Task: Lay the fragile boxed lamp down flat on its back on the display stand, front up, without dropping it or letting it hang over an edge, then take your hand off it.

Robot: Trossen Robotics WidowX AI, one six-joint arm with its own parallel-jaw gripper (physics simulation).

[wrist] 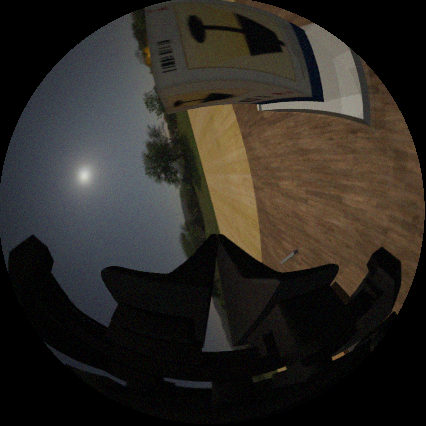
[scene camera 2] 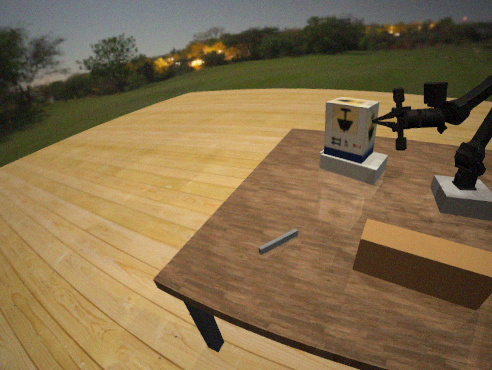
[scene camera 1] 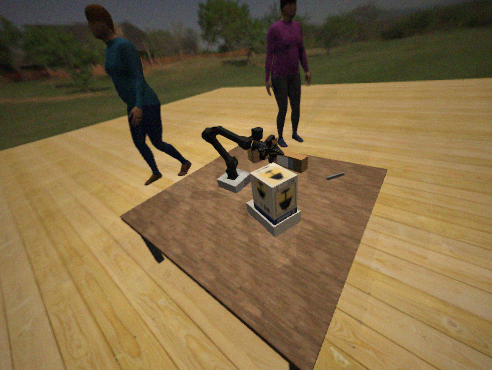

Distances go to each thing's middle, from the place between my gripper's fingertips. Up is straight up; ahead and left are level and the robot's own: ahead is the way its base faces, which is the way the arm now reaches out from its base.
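Scene:
With the stand (scene camera 2: 370, 170) as my reference, I find that my hand is 1 cm short of it and 22 cm to the left of it, and that it is also 24 cm above the stand.

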